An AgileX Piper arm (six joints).
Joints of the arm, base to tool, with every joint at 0 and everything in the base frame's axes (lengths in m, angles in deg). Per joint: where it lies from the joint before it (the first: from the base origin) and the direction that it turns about. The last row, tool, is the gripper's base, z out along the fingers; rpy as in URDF.
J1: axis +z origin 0 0 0.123
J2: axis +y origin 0 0 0
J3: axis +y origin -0.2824 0 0.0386
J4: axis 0.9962 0 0.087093 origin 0.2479 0 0.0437
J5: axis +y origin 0 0 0
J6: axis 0.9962 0 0.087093 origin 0.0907 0 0.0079
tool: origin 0 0 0 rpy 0 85 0
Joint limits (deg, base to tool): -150..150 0..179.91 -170..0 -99.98..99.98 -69.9..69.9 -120..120
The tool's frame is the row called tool.
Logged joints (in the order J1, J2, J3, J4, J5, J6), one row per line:
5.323 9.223 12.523 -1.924 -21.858 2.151
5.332 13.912 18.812 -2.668 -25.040 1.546
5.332 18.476 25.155 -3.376 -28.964 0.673
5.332 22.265 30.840 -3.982 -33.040 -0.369
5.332 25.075 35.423 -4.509 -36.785 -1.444
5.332 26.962 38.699 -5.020 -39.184 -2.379
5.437 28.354 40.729 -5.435 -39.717 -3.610
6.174 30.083 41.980 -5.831 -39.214 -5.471
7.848 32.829 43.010 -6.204 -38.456 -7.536
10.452 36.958 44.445 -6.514 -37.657 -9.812
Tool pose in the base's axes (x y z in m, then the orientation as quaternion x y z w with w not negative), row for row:
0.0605 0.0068 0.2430 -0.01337 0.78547 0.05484 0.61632
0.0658 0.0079 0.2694 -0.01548 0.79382 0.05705 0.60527
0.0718 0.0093 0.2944 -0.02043 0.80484 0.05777 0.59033
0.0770 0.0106 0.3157 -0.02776 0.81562 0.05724 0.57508
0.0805 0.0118 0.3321 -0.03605 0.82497 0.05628 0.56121
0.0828 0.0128 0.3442 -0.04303 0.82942 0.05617 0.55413
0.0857 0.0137 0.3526 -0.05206 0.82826 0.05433 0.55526
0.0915 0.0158 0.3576 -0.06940 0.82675 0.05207 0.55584
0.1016 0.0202 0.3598 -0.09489 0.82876 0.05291 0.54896
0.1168 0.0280 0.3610 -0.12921 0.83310 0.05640 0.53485
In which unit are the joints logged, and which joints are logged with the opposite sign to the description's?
The joints are logged in degrees. Opposite sign: J3, J4, J5.
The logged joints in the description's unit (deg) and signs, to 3 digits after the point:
5.323 9.223 -12.523 1.924 21.858 2.151
5.332 13.912 -18.812 2.668 25.040 1.546
5.332 18.476 -25.155 3.376 28.964 0.673
5.332 22.265 -30.840 3.982 33.040 -0.369
5.332 25.075 -35.423 4.509 36.785 -1.444
5.332 26.962 -38.699 5.020 39.184 -2.379
5.437 28.354 -40.729 5.435 39.717 -3.610
6.174 30.083 -41.980 5.831 39.214 -5.471
7.848 32.829 -43.010 6.204 38.456 -7.536
10.452 36.958 -44.445 6.514 37.657 -9.812

